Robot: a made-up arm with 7 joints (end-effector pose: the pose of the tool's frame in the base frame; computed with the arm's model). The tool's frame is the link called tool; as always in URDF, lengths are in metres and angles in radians.
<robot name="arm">
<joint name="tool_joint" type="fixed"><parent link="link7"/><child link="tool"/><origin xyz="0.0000 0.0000 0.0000" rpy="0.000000 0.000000 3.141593"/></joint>
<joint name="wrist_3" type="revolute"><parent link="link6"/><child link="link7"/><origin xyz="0.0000 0.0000 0.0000" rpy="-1.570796 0.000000 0.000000"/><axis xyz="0 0 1"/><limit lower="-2.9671" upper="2.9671"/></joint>
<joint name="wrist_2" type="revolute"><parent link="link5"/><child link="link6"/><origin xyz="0.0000 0.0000 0.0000" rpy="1.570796 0.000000 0.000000"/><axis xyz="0 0 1"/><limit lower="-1.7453" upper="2.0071"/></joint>
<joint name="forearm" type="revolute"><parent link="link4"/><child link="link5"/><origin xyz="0.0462 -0.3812 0.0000" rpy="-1.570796 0.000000 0.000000"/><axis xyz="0 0 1"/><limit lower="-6.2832" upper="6.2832"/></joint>
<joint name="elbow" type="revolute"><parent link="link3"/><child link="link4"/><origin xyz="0.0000 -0.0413 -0.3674" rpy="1.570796 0.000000 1.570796"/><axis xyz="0 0 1"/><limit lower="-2.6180" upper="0.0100"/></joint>
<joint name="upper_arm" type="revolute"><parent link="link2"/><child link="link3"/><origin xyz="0.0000 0.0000 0.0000" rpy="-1.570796 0.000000 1.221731"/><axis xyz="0 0 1"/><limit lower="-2.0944" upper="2.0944"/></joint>
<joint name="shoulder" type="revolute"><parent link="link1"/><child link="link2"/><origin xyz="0.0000 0.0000 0.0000" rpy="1.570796 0.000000 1.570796"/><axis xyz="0 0 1"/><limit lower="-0.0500" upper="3.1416"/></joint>
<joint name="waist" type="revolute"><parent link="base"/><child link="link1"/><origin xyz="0.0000 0.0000 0.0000" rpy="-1.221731 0.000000 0.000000"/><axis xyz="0 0 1"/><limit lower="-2.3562" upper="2.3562"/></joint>
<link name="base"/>
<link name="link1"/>
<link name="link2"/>
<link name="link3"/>
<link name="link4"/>
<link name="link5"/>
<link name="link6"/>
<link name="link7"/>
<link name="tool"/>
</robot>
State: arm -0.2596 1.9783 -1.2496 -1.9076 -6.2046 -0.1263 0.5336
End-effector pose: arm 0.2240 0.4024 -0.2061 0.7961 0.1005 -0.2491 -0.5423
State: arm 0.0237 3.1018 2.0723 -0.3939 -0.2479 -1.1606 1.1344
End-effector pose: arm -0.0524 -0.0982 0.7430 0.2608 -0.0929 0.7259 0.6296
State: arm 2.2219 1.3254 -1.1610 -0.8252 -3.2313 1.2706 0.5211
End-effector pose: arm -0.5393 0.2829 0.3857 0.2034 -0.4270 -0.4291 -0.7695
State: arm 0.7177 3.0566 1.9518 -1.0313 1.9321 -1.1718 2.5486
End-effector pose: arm 0.3517 -0.2389 0.5491 0.0208 -0.9572 0.1985 -0.2096
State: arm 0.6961 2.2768 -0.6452 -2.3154 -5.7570 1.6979 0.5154
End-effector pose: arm 0.1209 0.2965 -0.2061 0.6513 0.5676 0.4042 -0.3003
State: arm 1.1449 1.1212 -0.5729 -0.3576 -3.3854 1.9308 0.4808
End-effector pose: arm -0.4829 0.5540 -0.1606 0.1704 -0.2031 0.3342 0.9044
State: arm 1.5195 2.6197 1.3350 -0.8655 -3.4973 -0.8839 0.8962
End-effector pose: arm 0.6456 0.3023 0.0702 0.1704 -0.4398 -0.7496 0.4643
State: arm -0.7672 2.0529 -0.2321 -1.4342 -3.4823 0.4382 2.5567
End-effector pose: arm 0.3116 0.3576 0.4020 0.0819 -0.7711 0.1636 0.6099
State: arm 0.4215 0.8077 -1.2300 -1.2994 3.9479 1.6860 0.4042
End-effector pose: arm -0.1354 0.1133 -0.6246 0.1553 0.6851 -0.4104 -0.5814
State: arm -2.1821 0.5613 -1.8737 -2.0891 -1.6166 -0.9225 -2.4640
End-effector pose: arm 0.3078 -0.3279 -0.0430 0.7695 0.1100 -0.1487 -0.6112
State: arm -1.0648 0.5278 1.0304 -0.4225 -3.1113 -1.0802 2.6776
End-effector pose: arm 0.6499 0.3378 -0.1629 0.9323 -0.1145 -0.3188 0.1265
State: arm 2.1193 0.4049 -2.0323 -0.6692 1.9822 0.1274 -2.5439
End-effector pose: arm -0.5464 -0.3238 0.3716 0.4479 -0.8616 0.1485 -0.1868
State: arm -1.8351 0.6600 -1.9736 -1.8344 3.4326 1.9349 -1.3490
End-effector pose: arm 0.4450 -0.2396 -0.1411 0.2361 -0.7057 0.3732 -0.5541
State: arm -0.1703 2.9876 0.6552 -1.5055 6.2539 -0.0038 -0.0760
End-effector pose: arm 0.2412 -0.2016 0.5183 0.2365 -0.7583 0.2502 0.5535
